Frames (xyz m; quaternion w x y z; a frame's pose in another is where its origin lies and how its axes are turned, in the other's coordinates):
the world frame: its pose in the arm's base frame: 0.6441 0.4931 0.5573 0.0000 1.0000 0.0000 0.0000
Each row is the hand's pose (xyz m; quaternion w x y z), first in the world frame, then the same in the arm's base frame.
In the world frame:
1: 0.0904 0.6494 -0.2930 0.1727 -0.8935 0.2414 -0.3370
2: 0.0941 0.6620 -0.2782 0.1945 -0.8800 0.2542 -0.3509
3: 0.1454 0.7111 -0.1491 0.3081 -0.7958 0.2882 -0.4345
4: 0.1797 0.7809 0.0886 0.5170 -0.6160 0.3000 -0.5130
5: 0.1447 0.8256 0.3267 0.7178 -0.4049 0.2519 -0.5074
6: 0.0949 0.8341 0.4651 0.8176 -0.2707 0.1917 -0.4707
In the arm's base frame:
1: 0.7345 -0.1563 0.8503 0.8935 0.1727 0.3370 0.2414
2: 0.7382 -0.1689 0.8355 0.8800 0.1945 0.3509 0.2542
3: 0.7895 -0.2180 0.7064 0.7958 0.3081 0.4345 0.2882
4: 0.8238 -0.2878 0.4687 0.6160 0.5170 0.5130 0.3000
5: 0.7888 -0.3325 0.2306 0.4049 0.7178 0.5074 0.2519
6: 0.7390 -0.3410 0.0922 0.2707 0.8176 0.4707 0.1917

